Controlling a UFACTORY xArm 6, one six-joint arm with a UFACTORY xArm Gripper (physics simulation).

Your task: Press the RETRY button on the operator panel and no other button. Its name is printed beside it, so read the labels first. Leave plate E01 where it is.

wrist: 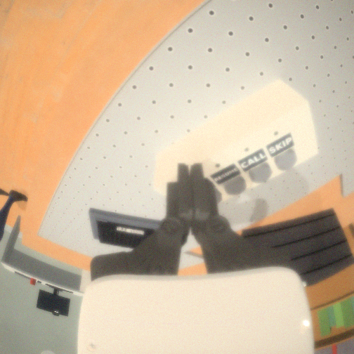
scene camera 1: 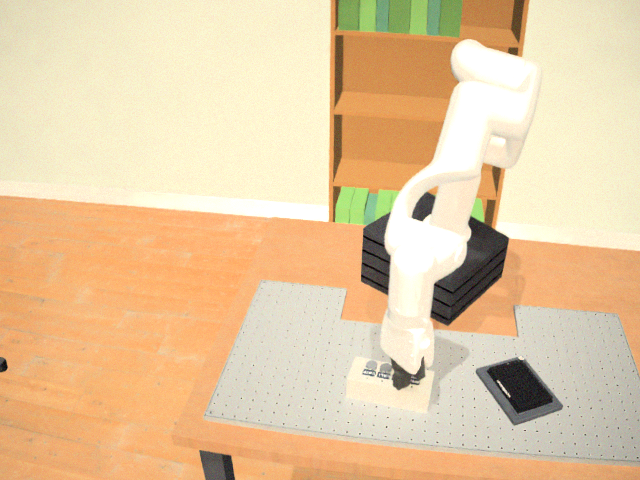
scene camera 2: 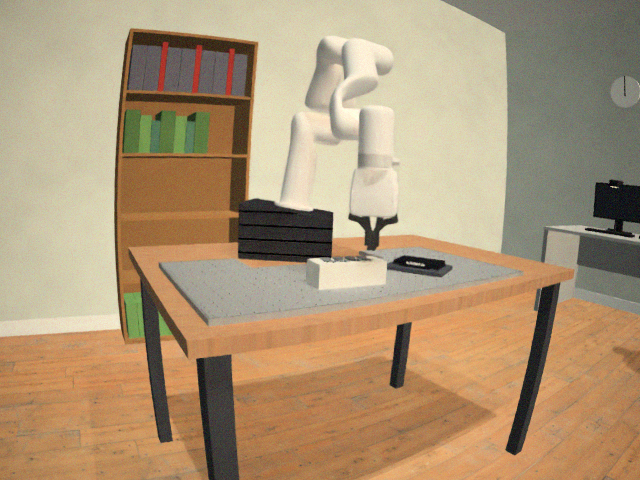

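Pixels of known places: gripper, fingertip midpoint: point(scene camera 1: 401, 385) point(scene camera 2: 371, 249); arm's base at its link origin: point(scene camera 2: 293, 207).
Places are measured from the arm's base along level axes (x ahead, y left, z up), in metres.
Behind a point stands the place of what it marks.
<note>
The operator panel point(scene camera 1: 387, 396) @[x 0.502, y -0.005, z -0.104 m] point(scene camera 2: 351, 274) @[x 0.502, y -0.013, z -0.103 m] point(wrist: 280, 102) is a cream box with a row of grey round buttons and dark labels. In the wrist view the SKIP button point(wrist: 285, 160) and CALL button point(wrist: 260, 173) are readable; the label of a third button point(wrist: 236, 186) is blurred. Further buttons are hidden by the fingers, and no RETRY label can be read. My gripper point(scene camera 1: 401, 385) @[x 0.519, y 0.023, z -0.046 m] point(scene camera 2: 371, 248) @[x 0.519, y 0.023, z -0.046 m] point(wrist: 187, 177) is shut and empty, fingertips pointing down slightly above the panel's right half in the first scene view. A black plate point(scene camera 1: 527, 387) @[x 0.381, y 0.265, z -0.105 m] point(scene camera 2: 426, 261) @[x 0.388, y 0.259, z -0.106 m] lies on a dark grey holder; its label is too small to read.
A perforated grey mat point(scene camera 1: 289, 335) @[x 0.376, y -0.274, z -0.130 m] point(scene camera 2: 217, 289) @[x 0.481, y -0.299, z -0.131 m] point(wrist: 175, 60) lies under panel and holder. The black layered arm base point(scene camera 1: 373, 258) @[x 0.112, y -0.158, z -0.054 m] point(scene camera 2: 284, 232) @[x 0.148, y -0.067, z -0.060 m] point(wrist: 312, 245) stands behind the panel. Part of a person's leg point(wrist: 7, 212) shows at the wrist view's left edge.
</note>
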